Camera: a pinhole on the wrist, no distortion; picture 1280 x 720 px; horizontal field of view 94.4 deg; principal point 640.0 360.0 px. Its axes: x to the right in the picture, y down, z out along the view. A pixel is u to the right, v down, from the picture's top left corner.
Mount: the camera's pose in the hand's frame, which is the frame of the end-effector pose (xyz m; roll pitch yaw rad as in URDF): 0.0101 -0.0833 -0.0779 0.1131 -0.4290 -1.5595
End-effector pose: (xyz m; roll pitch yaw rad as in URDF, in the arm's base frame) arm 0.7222 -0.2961 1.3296 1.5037 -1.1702 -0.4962
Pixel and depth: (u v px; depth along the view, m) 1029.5 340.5 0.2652
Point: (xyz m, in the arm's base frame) 0.6924 -0.5548 1.2582
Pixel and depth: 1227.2 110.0 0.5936
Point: 0.5612 -1.0071 0.9180
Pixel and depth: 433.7 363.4 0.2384
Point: 0.5914 -0.3354 1.3515
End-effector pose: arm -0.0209 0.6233 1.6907 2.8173 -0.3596 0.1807
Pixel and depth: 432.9 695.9 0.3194
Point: 0.1984 0.4497 1.6295
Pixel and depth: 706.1 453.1 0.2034
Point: 0.0404 0.6137 1.5864
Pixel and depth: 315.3 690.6 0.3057
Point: 0.1783 0.4149 1.6720
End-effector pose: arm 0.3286 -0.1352 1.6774 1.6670 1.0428 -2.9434
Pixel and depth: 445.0 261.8 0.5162
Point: 0.1206 0.1642 1.9208
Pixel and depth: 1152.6 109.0 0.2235
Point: 0.5084 0.0817 1.6749
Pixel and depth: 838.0 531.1 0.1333
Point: 0.3622 -0.0690 1.6122
